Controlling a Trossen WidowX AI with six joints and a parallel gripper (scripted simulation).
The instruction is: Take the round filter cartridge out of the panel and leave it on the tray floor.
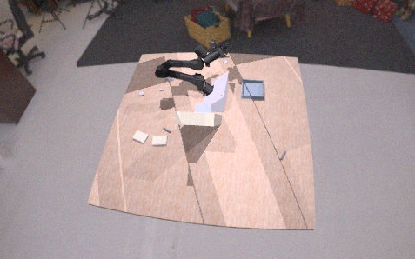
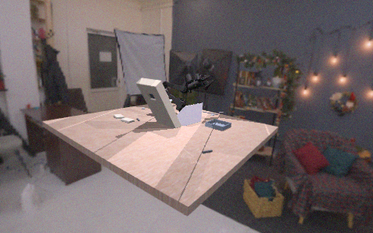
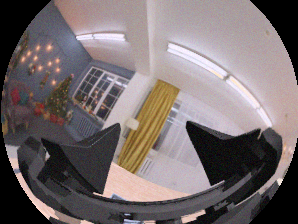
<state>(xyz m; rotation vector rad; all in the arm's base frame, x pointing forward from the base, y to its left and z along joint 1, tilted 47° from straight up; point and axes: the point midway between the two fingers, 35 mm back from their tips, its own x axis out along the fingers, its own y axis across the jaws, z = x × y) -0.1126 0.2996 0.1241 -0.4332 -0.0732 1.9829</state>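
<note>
The round filter cartridge is 480 mm ahead of my gripper tip, 120 mm to the right of it and 110 mm below it. Round my gripper tip: small white block 460 mm to the right, 340 mm below; then service panel 440 mm ahead, 180 mm below, 120 mm to the right; then blue-grey tray 350 mm below, 130 mm to the left, 50 mm ahead.
</note>
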